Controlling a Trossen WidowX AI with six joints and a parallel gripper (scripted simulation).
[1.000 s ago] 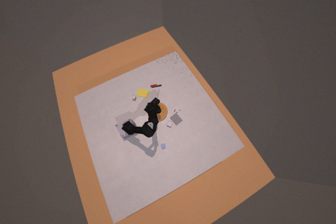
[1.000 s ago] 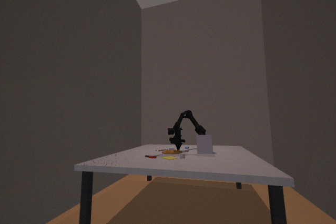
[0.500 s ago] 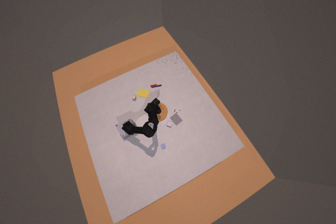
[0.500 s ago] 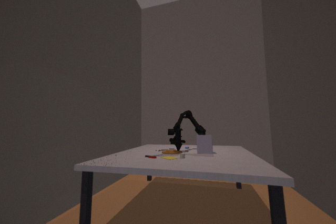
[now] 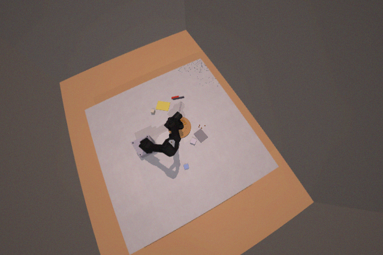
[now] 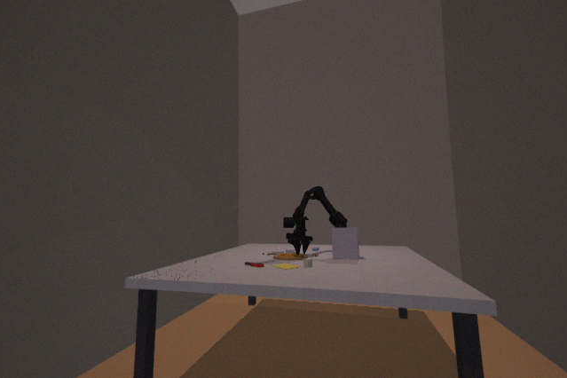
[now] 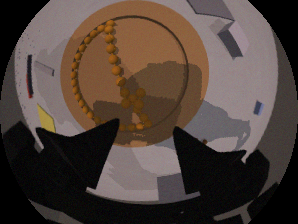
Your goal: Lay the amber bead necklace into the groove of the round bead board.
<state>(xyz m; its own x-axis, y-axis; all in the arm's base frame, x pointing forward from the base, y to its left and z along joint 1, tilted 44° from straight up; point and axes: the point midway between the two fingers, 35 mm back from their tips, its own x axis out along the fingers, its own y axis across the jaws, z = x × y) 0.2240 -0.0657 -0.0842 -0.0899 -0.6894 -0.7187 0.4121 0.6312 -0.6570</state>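
The round bead board lies 6 cm ahead of my gripper tip, 1 cm to the left of it and 1 cm below it. Round my gripper tip: cream cube: 27 cm to the left, 7 cm behind; then thin grey bar: 18 cm to the left, 16 cm ahead, 2 cm below; then grey square plate: 18 cm ahead, 15 cm to the right, 2 cm below.
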